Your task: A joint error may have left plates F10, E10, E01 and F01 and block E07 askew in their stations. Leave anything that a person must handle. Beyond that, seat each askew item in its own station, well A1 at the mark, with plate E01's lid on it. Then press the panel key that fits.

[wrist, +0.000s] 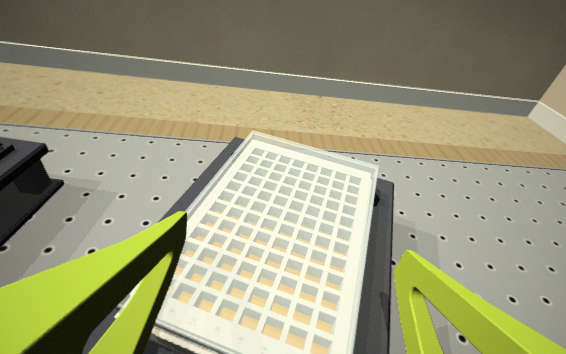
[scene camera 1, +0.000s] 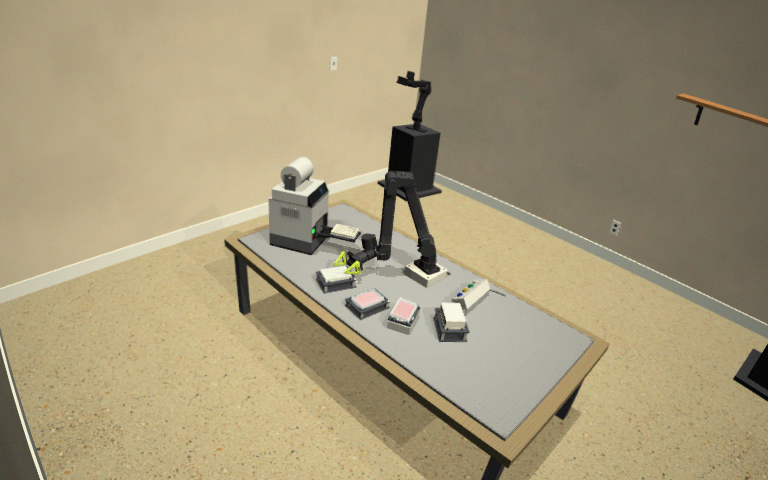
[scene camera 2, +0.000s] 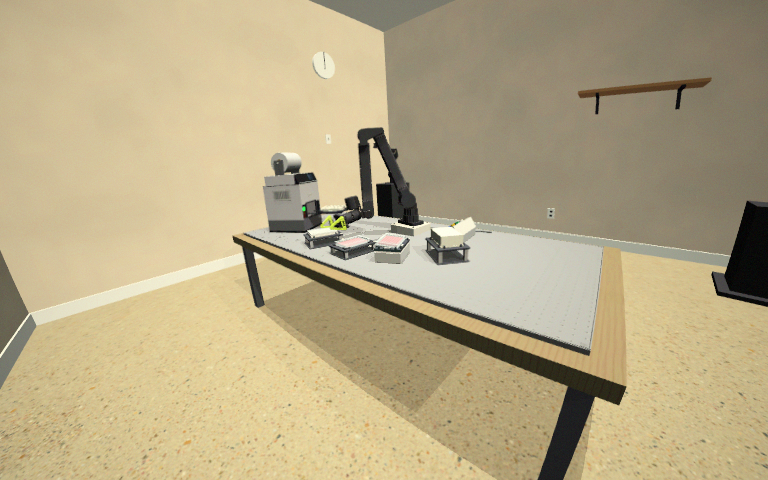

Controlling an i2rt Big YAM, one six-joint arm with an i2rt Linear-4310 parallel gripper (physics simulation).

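My gripper is open and empty, its fingers apart on both sides of a white gridded plate. A clear lid covers this plate, which looks slightly turned on its dark station. One pink plate sits on a low dark station, another pink plate on a grey base. A thick white block sits on a legged station. A cream plate lies on the machine's tray. Labels are unreadable.
The grey machine with a roll on top shows a green light at the table's far left. The sloped key panel stands right of the arm's base. A dark block shows at the wrist view's left.
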